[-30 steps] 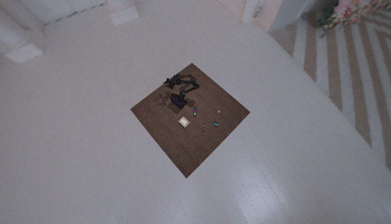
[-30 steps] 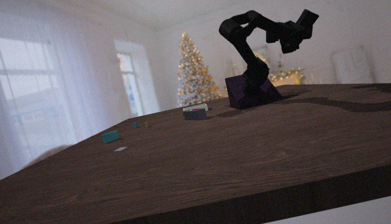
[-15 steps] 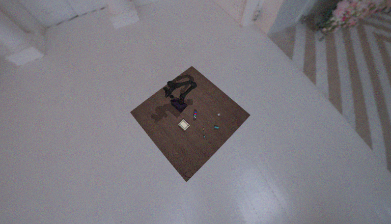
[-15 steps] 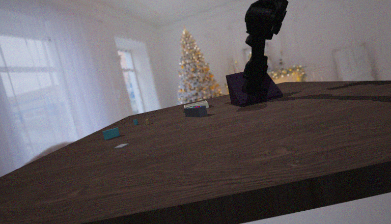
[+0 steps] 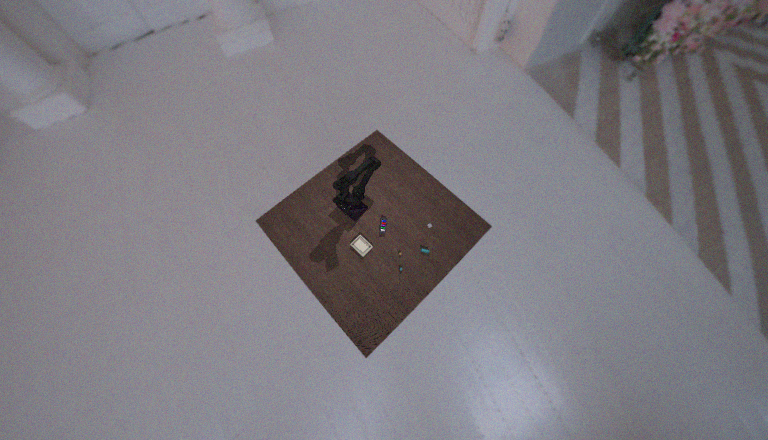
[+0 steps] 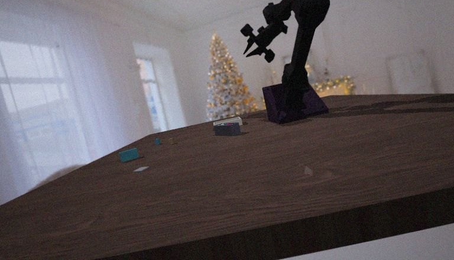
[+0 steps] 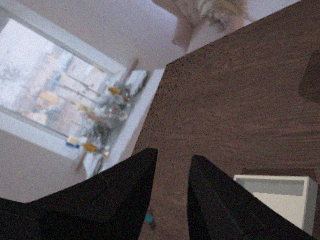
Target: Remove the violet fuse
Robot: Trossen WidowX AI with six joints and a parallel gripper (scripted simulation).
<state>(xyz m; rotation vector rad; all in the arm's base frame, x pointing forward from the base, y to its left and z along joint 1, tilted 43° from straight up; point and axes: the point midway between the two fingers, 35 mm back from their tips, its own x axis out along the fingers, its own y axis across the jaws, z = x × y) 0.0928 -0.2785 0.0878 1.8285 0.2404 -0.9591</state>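
Right now my gripper tip is 280 mm above the violet fuse, 180 mm to the right of it and 170 mm short of it. Round my gripper tip: flat piece 430 mm ahead, 420 mm to the left, 310 mm below; then tray 310 mm below, 140 mm ahead, 40 mm to the right.
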